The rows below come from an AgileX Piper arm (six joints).
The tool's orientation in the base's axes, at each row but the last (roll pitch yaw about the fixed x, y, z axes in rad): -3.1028 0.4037 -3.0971; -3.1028 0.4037 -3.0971; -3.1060 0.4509 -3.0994; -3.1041 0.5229 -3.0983; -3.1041 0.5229 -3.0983; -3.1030 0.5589 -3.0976; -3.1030 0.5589 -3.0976; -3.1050 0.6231 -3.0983; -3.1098 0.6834 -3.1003; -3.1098 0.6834 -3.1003
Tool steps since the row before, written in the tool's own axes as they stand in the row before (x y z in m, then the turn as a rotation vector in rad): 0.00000 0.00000 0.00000 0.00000 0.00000 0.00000; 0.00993 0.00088 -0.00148 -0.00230 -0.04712 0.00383; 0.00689 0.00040 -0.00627 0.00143 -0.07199 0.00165; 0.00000 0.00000 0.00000 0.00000 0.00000 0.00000; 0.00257 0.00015 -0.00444 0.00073 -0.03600 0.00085; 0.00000 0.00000 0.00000 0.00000 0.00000 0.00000; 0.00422 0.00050 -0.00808 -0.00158 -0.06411 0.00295; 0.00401 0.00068 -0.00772 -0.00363 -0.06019 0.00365; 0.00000 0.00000 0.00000 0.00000 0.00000 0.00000; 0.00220 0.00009 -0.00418 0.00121 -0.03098 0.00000
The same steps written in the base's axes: 0.00000 0.00000 0.00000 0.00000 0.00000 0.00000; -0.00973 0.00050 -0.00257 0.00500 -0.04706 -0.00094; -0.00894 0.00025 0.00262 0.00135 -0.07201 0.00020; 0.00000 0.00000 0.00000 0.00000 0.00000 0.00000; -0.00445 0.00012 0.00256 0.00068 -0.03601 0.00007; 0.00000 0.00000 0.00000 0.00000 0.00000 0.00000; -0.00788 0.00047 0.00459 0.00441 -0.06404 0.00044; -0.00778 0.00063 0.00390 0.00640 -0.06006 0.00094; 0.00000 0.00000 0.00000 0.00000 0.00000 0.00000; -0.00435 0.00004 0.00185 -0.00028 -0.03100 0.00000
